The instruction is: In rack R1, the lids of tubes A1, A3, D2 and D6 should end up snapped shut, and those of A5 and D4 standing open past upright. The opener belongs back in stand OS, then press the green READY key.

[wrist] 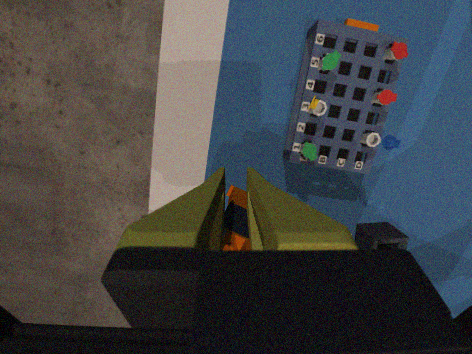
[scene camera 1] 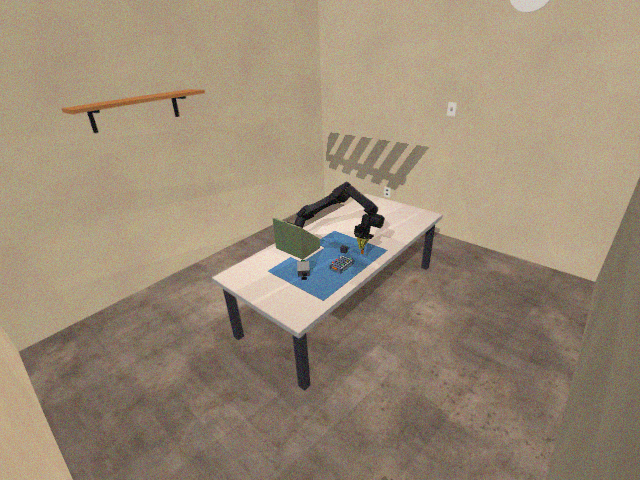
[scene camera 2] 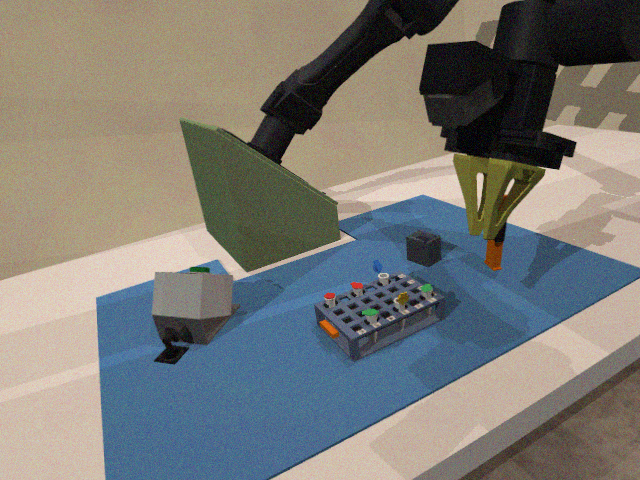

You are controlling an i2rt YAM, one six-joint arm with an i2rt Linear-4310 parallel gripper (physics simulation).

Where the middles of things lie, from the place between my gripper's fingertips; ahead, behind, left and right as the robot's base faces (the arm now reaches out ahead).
I see my gripper 18 cm past the dark opener stand (wrist: 380, 235), 11 cm to the right of it and 10 cm above it. From my hand the other things lie so: grey box with green button (scene camera 2: 192, 307) (27 cm behind, 22 cm to the right, 8 cm below).
